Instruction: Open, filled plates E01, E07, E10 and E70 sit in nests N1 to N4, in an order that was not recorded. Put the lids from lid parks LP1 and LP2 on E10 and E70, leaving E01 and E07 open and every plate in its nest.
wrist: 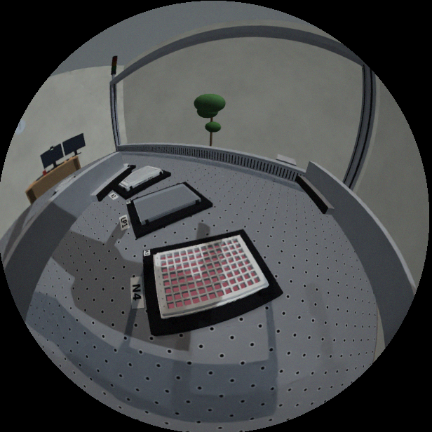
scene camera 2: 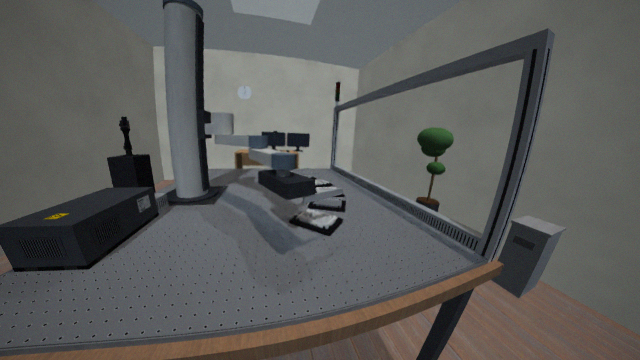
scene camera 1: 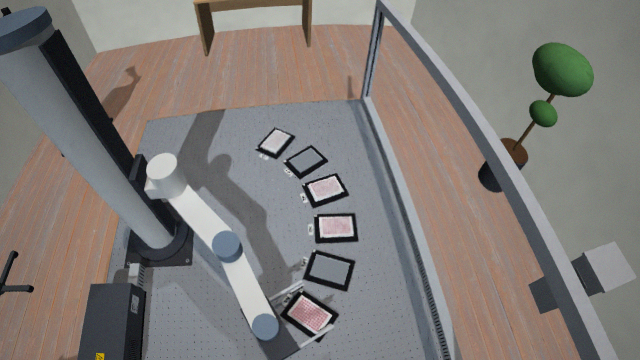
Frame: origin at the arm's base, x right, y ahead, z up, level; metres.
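Seen in the pictures: gripper, fingertip midpoint: (scene camera 2: 324, 184) (scene camera 1: 317, 303); arm's base at its link origin: (scene camera 2: 193, 196) (scene camera 1: 161, 234).
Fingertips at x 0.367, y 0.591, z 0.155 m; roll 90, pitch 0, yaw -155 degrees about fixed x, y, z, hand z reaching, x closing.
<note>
Pixels of each thing's top centre, then the offset from my fingertips to it. "spot": a spot on its surface instead. Level surfaces: height alone.
- open plate with pink wells, top centre: (scene camera 1: 309, 314) (scene camera 2: 316, 216) dx +0.009, dy -0.023, dz -0.116 m
- nest N4 at a spot on its surface: (scene camera 1: 296, 320) spot: dx +0.024, dy -0.069, dz -0.123 m
- N3 at its top centre: (scene camera 1: 336, 225) dx -0.315, dy +0.125, dz -0.116 m
- N2 at its top centre: (scene camera 1: 325, 187) dx -0.496, dy +0.114, dz -0.116 m
- N1 at its top centre: (scene camera 1: 275, 139) dx -0.792, dy -0.077, dz -0.116 m
- perforated table at its surface level: dz -0.142 m
My gripper (scene camera 1: 317, 305) (wrist: 213, 157) is open and empty, its fingers spread above the nest N4 area. An open plate with pink wells (scene camera 1: 309, 312) (scene camera 2: 317, 218) (wrist: 207, 275) sits in nest N4 (scene camera 1: 295, 321) (wrist: 160, 327). A grey lid (scene camera 1: 330, 270) (wrist: 167, 204) lies in LP1; another grey lid (scene camera 1: 306, 161) lies in LP2. In scene camera 1, further open plates sit in N3 (scene camera 1: 336, 227) and N2 (scene camera 1: 325, 189), both pale pink, and in N1 (scene camera 1: 275, 142), nearly white. The N3 plate also shows in the wrist view (wrist: 142, 178). No plate codes are readable.
The nests and lid parks form an arc on the perforated table (scene camera 1: 240, 145) (scene camera 2: 200, 300). The column (scene camera 1: 90, 130) (scene camera 2: 185, 100) stands inside the arc. A dark control box (scene camera 1: 112, 320) (scene camera 2: 80, 227) is near it. A framed guard (scene camera 1: 400, 200) (scene camera 2: 540, 115) runs along the far side.
</note>
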